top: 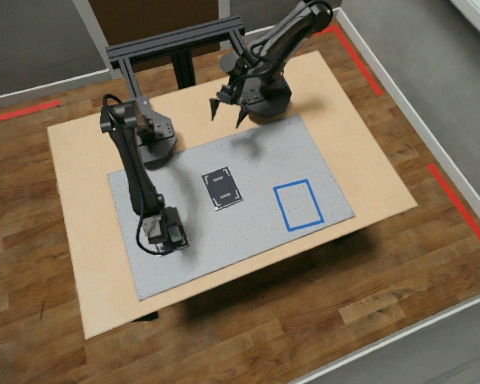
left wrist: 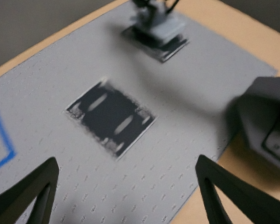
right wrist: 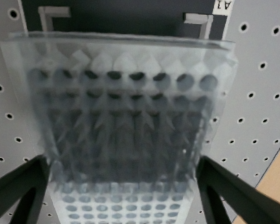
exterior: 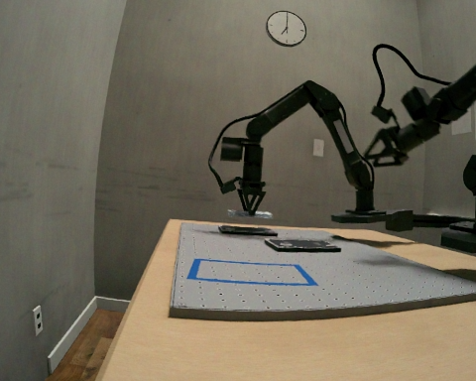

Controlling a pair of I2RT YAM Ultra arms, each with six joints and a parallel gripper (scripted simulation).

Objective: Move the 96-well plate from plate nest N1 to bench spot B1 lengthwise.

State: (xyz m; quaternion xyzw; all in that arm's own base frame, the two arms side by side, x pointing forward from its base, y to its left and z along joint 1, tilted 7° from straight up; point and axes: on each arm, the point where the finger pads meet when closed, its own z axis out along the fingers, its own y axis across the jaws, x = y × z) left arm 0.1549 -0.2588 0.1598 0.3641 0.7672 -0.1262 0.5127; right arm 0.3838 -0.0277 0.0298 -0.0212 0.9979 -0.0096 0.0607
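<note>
My right hand is 1 cm above the 96-well plate. The rest, counted from my right hand: black nest (8 cm behind, 26 cm to the left, 6 cm below).
</note>
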